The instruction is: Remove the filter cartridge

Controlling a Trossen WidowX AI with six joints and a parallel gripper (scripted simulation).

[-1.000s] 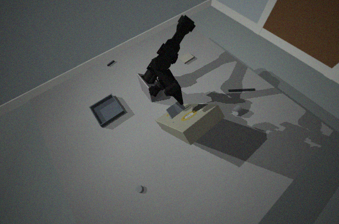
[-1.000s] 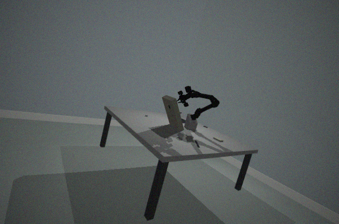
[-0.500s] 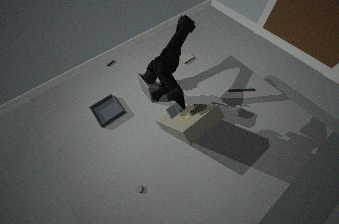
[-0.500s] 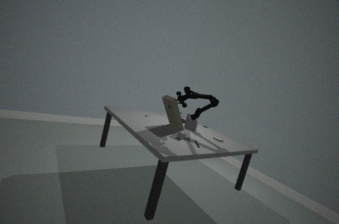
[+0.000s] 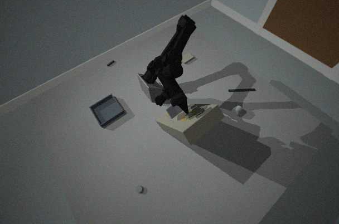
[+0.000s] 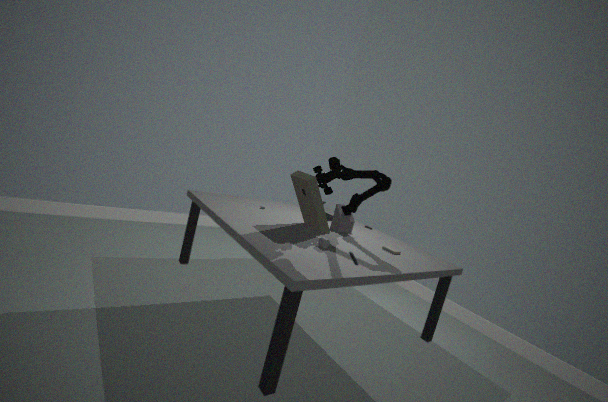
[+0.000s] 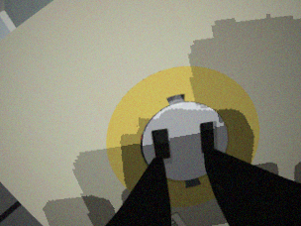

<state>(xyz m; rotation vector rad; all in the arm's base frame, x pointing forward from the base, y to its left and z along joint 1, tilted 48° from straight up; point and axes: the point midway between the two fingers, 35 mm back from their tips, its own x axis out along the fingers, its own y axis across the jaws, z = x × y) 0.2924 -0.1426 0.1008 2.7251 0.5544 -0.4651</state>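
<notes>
Right now my gripper tip is 20 mm short of the round filter cartridge and 20 mm above it. Round my gripper tip: tray: 410 mm behind, 250 mm to the right, 240 mm below; then beige service panel: 100 mm below, 20 mm behind; then grey cylinder: 360 mm to the right, 250 mm below, 60 mm ahead.
</notes>
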